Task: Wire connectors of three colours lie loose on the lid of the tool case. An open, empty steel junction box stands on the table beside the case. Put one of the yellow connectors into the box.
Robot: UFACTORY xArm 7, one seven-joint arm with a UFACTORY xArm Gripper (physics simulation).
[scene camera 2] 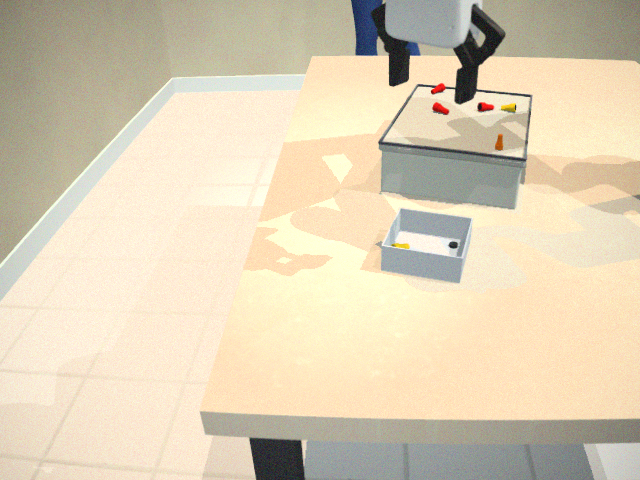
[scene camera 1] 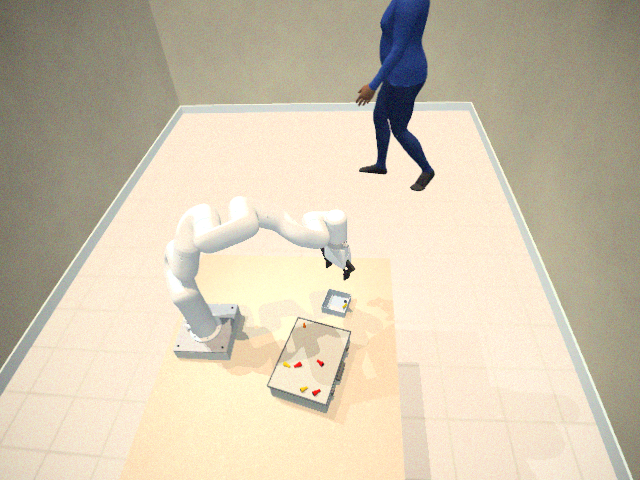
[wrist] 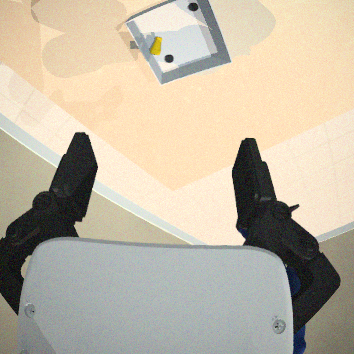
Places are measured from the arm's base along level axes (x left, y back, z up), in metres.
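Pixels of known places: gripper, between the fingertips: (scene camera 2: 430, 92) (scene camera 1: 337, 272) (wrist: 163, 150); arm's base, origin of its link: (scene camera 1: 206, 328).
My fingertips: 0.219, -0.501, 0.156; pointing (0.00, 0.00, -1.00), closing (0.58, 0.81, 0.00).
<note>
For each thing: its top centre in the pictures, then the offset to it from my fingertips, as dx, dy, dz. "pt": a spot on its surface instead.
- steel junction box, centre of its top: (wrist: 180, 40) (scene camera 2: 429, 231) (scene camera 1: 336, 300) +0.002, +0.009, -0.185
- case lid, centre of its top: (scene camera 2: 460, 115) (scene camera 1: 312, 357) -0.299, +0.058, -0.136
- orange connector, centre of its top: (scene camera 2: 500, 134) (scene camera 1: 304, 323) -0.172, +0.109, -0.117
- tool case, a spot on its surface: (scene camera 2: 449, 178) pt -0.154, +0.038, -0.184
A yellow connector (scene camera 1: 345, 305) (scene camera 2: 400, 245) (wrist: 156, 46) lies inside the steel junction box (scene camera 1: 334, 312) (scene camera 2: 421, 266) (wrist: 221, 45), near one side wall. My gripper (scene camera 1: 337, 272) (scene camera 2: 431, 91) (wrist: 163, 150) is wide open and empty, raised well above the box. Two more yellow connectors lie on the case lid (scene camera 1: 310, 346) (scene camera 2: 413, 124) in scene camera 1: one yellow connector (scene camera 1: 286, 364) (scene camera 2: 509, 107) beside a red one, another yellow connector (scene camera 1: 303, 389) near the lid's front edge. The latter does not show in scene camera 2.
Three red connectors (scene camera 1: 297, 364) (scene camera 1: 320, 363) (scene camera 1: 316, 392) lie on the lid. An orange connector (scene camera 1: 304, 325) (scene camera 2: 499, 142) stands near the lid edge facing the box. The tool case (scene camera 2: 449, 178) is taller than the box. A person (scene camera 1: 405, 62) is on the floor beyond the table.
</note>
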